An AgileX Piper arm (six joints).
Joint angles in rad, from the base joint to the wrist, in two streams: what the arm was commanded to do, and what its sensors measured. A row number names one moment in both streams.
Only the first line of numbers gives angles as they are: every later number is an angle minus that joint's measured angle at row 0.
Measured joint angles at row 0: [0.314, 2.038, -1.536, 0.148, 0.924, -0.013]
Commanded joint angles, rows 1 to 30: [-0.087, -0.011, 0.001, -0.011, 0.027, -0.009]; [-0.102, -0.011, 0.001, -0.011, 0.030, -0.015]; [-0.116, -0.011, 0.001, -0.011, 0.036, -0.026]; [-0.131, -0.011, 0.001, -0.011, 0.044, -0.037]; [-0.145, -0.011, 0.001, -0.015, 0.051, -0.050]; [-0.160, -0.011, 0.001, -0.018, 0.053, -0.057]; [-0.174, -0.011, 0.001, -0.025, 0.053, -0.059]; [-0.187, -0.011, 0.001, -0.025, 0.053, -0.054]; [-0.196, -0.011, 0.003, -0.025, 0.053, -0.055]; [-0.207, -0.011, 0.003, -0.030, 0.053, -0.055]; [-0.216, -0.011, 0.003, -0.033, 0.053, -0.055]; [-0.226, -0.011, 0.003, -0.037, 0.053, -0.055]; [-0.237, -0.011, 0.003, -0.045, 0.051, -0.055]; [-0.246, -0.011, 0.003, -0.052, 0.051, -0.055]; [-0.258, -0.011, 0.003, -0.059, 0.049, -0.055]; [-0.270, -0.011, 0.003, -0.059, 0.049, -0.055]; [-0.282, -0.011, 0.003, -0.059, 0.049, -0.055]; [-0.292, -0.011, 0.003, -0.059, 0.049, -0.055]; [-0.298, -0.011, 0.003, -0.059, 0.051, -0.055]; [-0.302, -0.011, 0.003, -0.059, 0.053, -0.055]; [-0.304, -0.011, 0.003, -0.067, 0.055, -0.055]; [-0.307, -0.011, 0.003, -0.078, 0.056, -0.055]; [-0.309, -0.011, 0.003, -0.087, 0.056, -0.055]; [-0.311, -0.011, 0.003, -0.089, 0.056, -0.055]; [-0.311, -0.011, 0.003, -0.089, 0.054, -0.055]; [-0.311, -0.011, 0.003, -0.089, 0.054, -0.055]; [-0.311, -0.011, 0.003, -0.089, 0.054, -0.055]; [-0.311, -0.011, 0.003, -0.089, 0.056, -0.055]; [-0.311, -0.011, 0.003, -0.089, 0.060, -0.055]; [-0.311, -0.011, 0.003, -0.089, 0.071, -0.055]
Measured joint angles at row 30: [-0.301, 0.000, 0.000, -0.077, 0.053, -0.048]
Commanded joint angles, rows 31 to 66: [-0.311, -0.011, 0.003, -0.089, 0.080, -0.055]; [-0.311, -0.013, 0.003, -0.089, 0.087, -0.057]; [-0.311, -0.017, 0.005, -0.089, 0.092, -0.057]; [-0.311, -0.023, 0.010, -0.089, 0.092, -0.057]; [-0.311, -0.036, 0.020, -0.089, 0.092, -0.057]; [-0.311, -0.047, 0.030, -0.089, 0.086, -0.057]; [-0.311, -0.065, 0.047, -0.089, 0.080, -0.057]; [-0.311, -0.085, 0.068, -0.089, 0.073, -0.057]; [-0.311, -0.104, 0.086, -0.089, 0.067, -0.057]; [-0.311, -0.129, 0.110, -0.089, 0.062, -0.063]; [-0.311, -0.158, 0.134, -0.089, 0.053, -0.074]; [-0.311, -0.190, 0.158, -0.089, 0.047, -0.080]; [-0.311, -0.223, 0.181, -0.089, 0.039, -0.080]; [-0.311, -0.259, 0.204, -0.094, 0.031, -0.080]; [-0.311, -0.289, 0.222, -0.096, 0.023, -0.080]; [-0.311, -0.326, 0.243, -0.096, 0.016, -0.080]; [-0.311, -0.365, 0.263, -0.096, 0.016, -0.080]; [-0.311, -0.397, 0.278, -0.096, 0.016, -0.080]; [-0.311, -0.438, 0.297, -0.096, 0.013, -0.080]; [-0.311, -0.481, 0.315, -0.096, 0.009, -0.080]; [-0.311, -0.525, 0.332, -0.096, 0.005, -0.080]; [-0.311, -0.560, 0.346, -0.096, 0.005, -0.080]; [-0.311, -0.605, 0.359, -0.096, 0.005, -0.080]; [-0.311, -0.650, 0.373, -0.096, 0.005, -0.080]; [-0.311, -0.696, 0.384, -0.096, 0.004, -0.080]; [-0.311, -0.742, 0.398, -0.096, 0.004, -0.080]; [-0.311, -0.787, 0.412, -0.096, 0.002, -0.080]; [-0.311, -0.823, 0.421, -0.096, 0.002, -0.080]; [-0.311, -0.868, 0.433, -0.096, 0.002, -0.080]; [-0.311, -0.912, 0.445, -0.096, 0.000, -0.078]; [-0.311, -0.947, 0.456, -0.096, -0.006, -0.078]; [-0.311, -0.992, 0.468, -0.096, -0.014, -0.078]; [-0.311, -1.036, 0.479, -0.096, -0.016, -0.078]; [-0.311, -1.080, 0.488, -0.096, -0.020, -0.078]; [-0.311, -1.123, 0.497, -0.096, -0.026, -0.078]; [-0.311, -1.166, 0.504, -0.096, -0.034, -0.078]
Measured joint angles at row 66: [-0.301, -1.014, 0.472, -0.089, -0.004, -0.074]
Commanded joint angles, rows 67 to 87: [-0.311, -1.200, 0.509, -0.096, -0.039, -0.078]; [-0.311, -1.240, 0.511, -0.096, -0.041, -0.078]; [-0.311, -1.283, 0.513, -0.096, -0.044, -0.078]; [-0.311, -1.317, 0.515, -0.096, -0.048, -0.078]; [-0.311, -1.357, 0.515, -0.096, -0.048, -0.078]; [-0.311, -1.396, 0.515, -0.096, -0.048, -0.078]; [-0.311, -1.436, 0.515, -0.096, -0.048, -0.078]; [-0.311, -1.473, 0.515, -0.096, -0.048, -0.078]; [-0.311, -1.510, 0.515, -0.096, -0.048, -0.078]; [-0.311, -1.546, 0.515, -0.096, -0.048, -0.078]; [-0.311, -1.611, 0.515, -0.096, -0.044, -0.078]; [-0.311, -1.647, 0.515, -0.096, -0.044, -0.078]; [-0.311, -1.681, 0.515, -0.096, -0.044, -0.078]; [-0.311, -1.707, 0.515, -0.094, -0.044, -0.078]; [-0.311, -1.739, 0.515, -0.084, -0.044, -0.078]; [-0.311, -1.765, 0.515, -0.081, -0.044, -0.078]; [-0.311, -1.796, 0.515, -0.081, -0.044, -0.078]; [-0.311, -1.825, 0.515, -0.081, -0.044, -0.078]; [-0.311, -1.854, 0.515, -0.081, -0.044, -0.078]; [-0.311, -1.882, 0.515, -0.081, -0.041, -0.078]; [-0.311, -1.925, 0.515, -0.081, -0.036, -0.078]
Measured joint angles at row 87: [-0.301, -1.813, 0.511, -0.087, -0.039, -0.074]
